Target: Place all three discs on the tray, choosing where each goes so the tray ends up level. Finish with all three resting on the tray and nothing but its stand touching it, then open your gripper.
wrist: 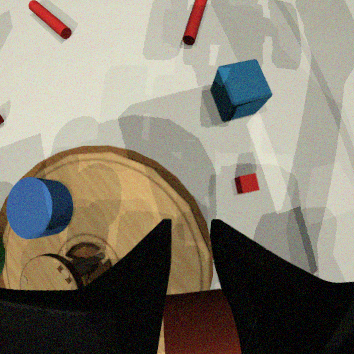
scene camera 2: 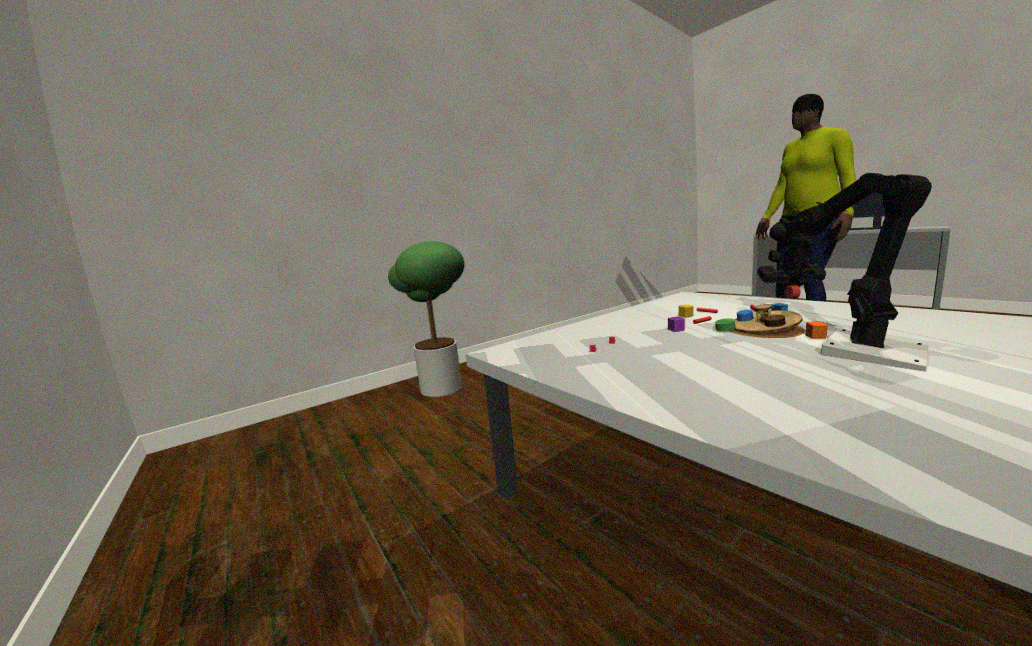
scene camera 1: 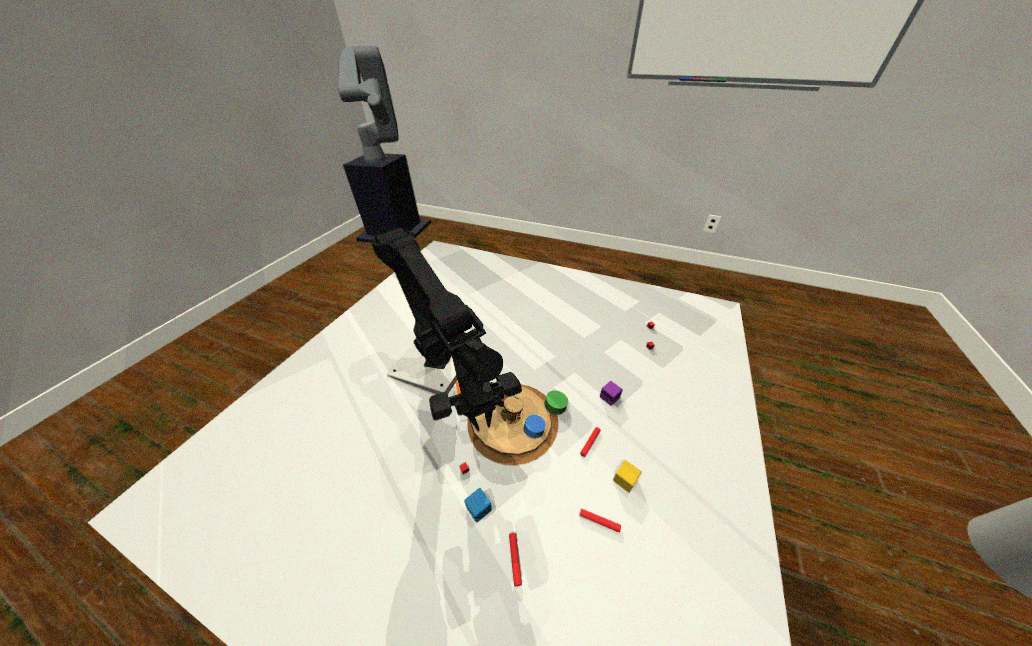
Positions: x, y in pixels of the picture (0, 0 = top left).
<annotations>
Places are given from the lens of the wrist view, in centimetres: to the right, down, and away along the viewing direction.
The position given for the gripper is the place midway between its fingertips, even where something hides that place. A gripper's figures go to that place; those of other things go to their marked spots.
gripper (wrist: 190, 226): 1, 2, 10
red disc (wrist: 206, 314): 1, 5, 7
</annotations>
